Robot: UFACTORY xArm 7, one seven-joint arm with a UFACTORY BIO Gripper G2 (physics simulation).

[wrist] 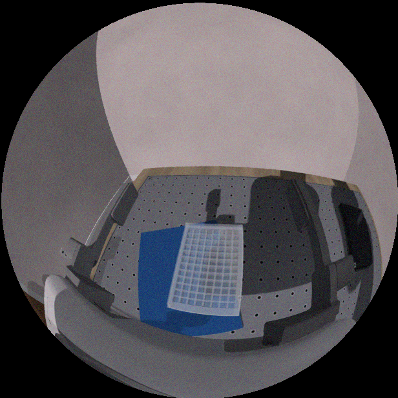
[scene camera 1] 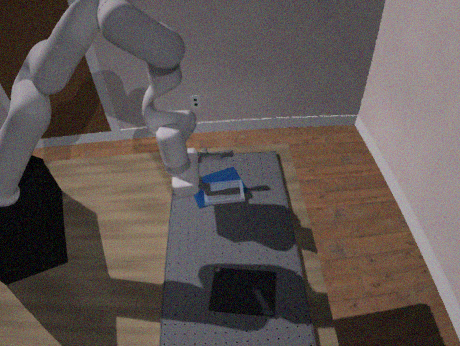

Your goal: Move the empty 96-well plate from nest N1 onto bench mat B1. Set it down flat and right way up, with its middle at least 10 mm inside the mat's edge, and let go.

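Frame: origin at the arm's base, x ahead, y left, z up, level; centimetres.
Seen in the pictures: hand, tool point: (scene camera 1: 229, 171).
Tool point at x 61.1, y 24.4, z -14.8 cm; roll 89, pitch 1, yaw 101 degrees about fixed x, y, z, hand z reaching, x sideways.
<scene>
A point is followed by its place in that frame.
The 96-well plate (scene camera 1: 225, 185) @(x 59.2, y 26.7, z -23.8 cm) (wrist: 207, 270) is pale and clear, and lies flat with its wells up on the blue bench mat (scene camera 1: 222, 175) @(x 57.5, y 32.1, z -24.7 cm) (wrist: 155, 270). It is turned relative to the mat. In the wrist view its upper right part reaches past the mat's right edge, while its middle is over the blue. My gripper (scene camera 1: 250, 171) (wrist: 212, 205) is wide open, with nothing between its fingers. It is above the plate, one finger out to each side and apart from it. In the scene view a dark finger crosses in front of the plate.
A black rectangular piece (scene camera 1: 225, 295) @(x 63.0, y -10.8, z -23.8 cm) (wrist: 355, 235), perhaps the nest, lies on the grey perforated board (scene camera 1: 190, 250) @(x 51.5, y 2.3, z -25.0 cm) (wrist: 270, 305), well away from the mat. The wall stands behind the board's far end. The arm's shadow falls across the board.
</scene>
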